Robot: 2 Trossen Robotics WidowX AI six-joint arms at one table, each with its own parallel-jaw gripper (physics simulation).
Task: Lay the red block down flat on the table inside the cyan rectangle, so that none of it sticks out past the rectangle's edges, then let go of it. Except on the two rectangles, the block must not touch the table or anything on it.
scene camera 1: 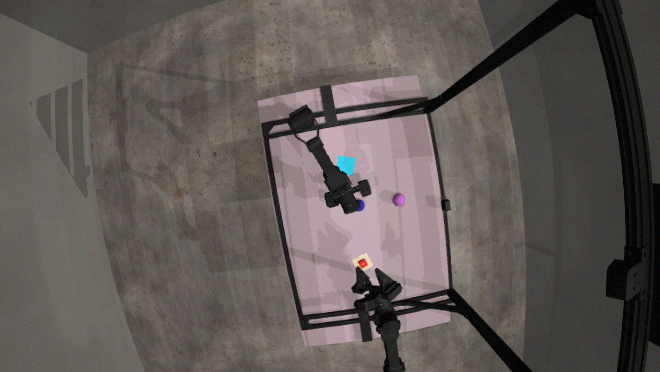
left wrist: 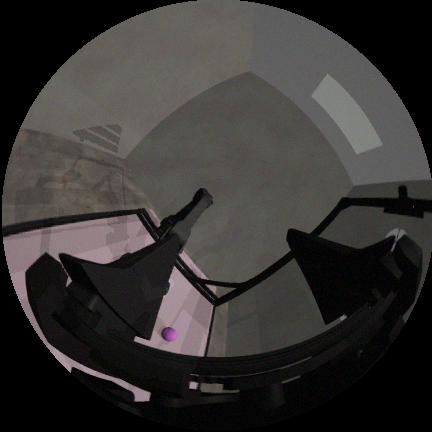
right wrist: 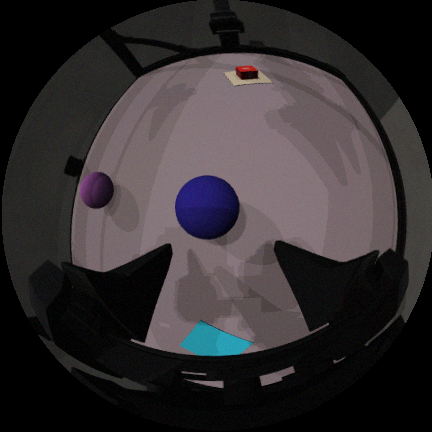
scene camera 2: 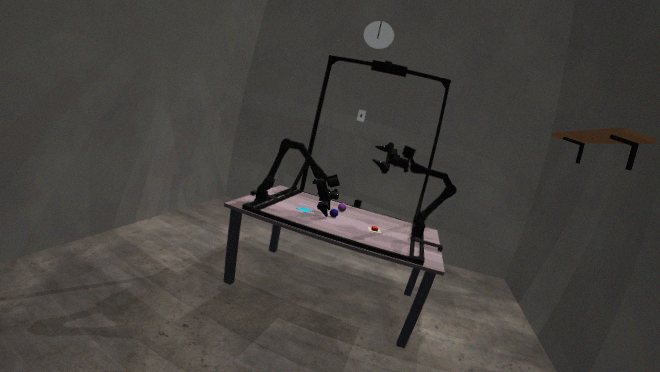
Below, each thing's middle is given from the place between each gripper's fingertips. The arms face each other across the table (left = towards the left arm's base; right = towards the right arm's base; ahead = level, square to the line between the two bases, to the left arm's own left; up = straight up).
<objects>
My left hand is 5 cm past the dark blue ball [right wrist: 206, 206], 14 cm to the left of it and 41 cm above it. Round my left hand: cyan rectangle [right wrist: 204, 339] 6 cm behind, 32 cm to the right, 43 cm below.
Now: right hand 3 cm to the right of the dark blue ball, 1 cm below it and 1 cm past it. From my right hand the other things lie so: cyan rectangle 14 cm to the right, 2 cm below, 2 cm behind.
</objects>
